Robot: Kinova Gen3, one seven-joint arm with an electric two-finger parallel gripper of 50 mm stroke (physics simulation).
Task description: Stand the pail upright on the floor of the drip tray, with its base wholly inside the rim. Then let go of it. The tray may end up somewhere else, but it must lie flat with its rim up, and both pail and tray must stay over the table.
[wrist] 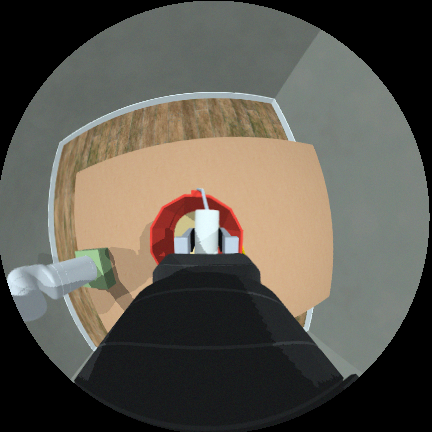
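Seen in the pictures: gripper, fingertip midpoint: (206, 235); arm's base, link origin: (88, 267).
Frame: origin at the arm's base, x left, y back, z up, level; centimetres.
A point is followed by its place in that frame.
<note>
The red pail (161, 235) {x 5.0, y -35.1, z 8.6 cm} hangs by its handle with its open mouth facing the camera and a pale yellow round area inside. My gripper (206, 235) {x 3.6, y -44.1, z 20.4 cm} is shut on the white grip of the pail's handle, above the mouth. A thin grey handle wire runs from the grip to the pail's far rim. A sliver of yellow, apparently the drip tray (243, 251) {x -6.5, y -55.0, z -3.4 cm}, shows at the pail's right edge. The rest of it is hidden behind the pail and the black gripper body, so how the pail stands over it cannot be told.
The tan table top (285, 200) {x 5.6, y -77.4, z -6.3 cm} lies below. A green block (103, 265) {x -0.3, y -7.3, z -1.6 cm} is at the left, with a pale grey jointed arm part (75, 276) {x -0.5, y -4.7, z 10.9 cm} overlapping it. A brown wood-grained surface (200, 120) with a pale grey border extends past the table's far and left edges.
</note>
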